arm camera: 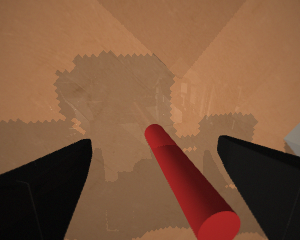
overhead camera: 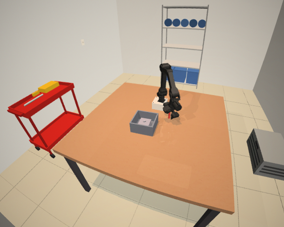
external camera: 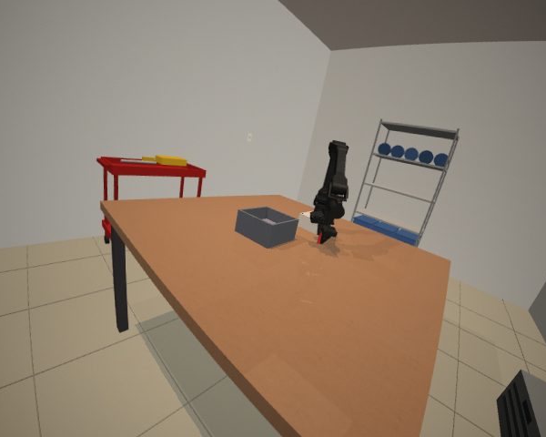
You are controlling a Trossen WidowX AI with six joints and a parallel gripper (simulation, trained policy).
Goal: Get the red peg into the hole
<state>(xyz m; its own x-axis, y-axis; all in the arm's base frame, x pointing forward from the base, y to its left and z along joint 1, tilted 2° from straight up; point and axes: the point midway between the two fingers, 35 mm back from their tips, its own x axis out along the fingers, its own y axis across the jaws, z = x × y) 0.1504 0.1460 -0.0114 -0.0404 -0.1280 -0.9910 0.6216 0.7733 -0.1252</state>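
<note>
Now: the red peg 2 cm above my gripper tip. From my gripper tip the other things lie so: grey box 20 cm ahead, 14 cm to the right; then plate 20 cm ahead, 14 cm to the right, 2 cm above.
</note>
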